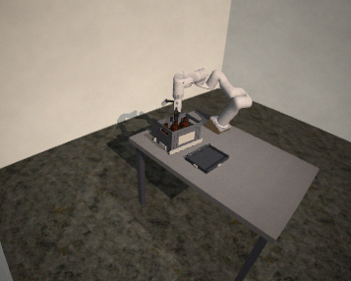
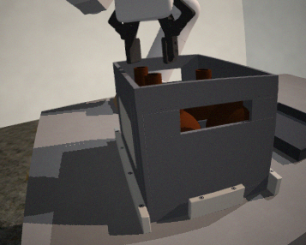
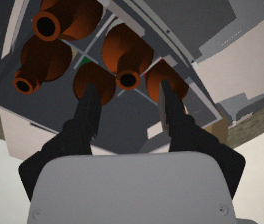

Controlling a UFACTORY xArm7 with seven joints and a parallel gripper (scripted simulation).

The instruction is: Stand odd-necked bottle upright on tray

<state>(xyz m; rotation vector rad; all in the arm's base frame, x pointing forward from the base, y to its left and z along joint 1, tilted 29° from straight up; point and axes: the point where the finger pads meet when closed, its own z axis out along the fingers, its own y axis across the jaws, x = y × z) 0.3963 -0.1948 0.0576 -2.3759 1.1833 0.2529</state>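
Right now the dark grey crate is 1 cm ahead of my hand, 4 cm to the left of it and 12 cm below it. From my hand the other things lie so: dark flat tray: 1 cm ahead, 33 cm to the left, 19 cm below; glass bottle: 9 cm behind, 1 cm to the left, 11 cm below.
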